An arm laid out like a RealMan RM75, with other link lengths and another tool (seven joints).
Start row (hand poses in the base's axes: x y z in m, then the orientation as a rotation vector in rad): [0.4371, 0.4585, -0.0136, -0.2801, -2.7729, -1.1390]
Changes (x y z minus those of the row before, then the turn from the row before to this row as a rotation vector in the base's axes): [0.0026, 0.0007, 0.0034, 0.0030, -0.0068, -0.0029]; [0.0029, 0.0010, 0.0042, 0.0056, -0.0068, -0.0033]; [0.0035, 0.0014, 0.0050, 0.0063, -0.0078, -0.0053]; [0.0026, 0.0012, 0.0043, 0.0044, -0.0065, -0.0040]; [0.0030, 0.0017, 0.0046, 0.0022, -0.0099, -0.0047]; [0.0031, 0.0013, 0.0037, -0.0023, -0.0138, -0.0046]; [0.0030, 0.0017, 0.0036, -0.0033, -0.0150, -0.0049]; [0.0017, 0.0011, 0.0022, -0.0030, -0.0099, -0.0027]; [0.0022, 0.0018, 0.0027, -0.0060, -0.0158, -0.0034]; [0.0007, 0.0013, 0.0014, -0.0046, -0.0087, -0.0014]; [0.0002, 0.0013, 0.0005, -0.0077, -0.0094, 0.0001]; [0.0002, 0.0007, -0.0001, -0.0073, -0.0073, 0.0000]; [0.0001, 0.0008, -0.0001, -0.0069, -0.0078, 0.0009]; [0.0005, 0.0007, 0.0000, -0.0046, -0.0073, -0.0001]
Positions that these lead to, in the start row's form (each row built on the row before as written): [0.4397, 0.4592, -0.0102, -0.2805, -2.7773, -1.1468]; [0.4426, 0.4602, -0.0060, -0.2812, -2.7801, -1.1583]; [0.4461, 0.4616, -0.0010, -0.2842, -2.7836, -1.1716]; [0.4487, 0.4628, 0.0033, -0.2862, -2.7869, -1.1815]; [0.4517, 0.4645, 0.0079, -0.2877, -2.7947, -1.1902]; [0.4548, 0.4658, 0.0116, -0.2874, -2.8089, -1.1946]; [0.4578, 0.4675, 0.0152, -0.2869, -2.8248, -1.1983]; [0.4595, 0.4686, 0.0174, -0.2858, -2.8358, -1.1995]; [0.4617, 0.4704, 0.0201, -0.2828, -2.8540, -1.1994]; [0.4624, 0.4717, 0.0215, -0.2805, -2.8648, -1.1974]; [0.4626, 0.4730, 0.0220, -0.2757, -2.8780, -1.1912]; [0.4628, 0.4737, 0.0219, -0.2721, -2.8891, -1.1844]; [0.4629, 0.4745, 0.0218, 0.2668, 2.8999, 1.1782]; [0.4634, 0.4752, 0.0218, 0.2620, 2.8960, 1.1698]
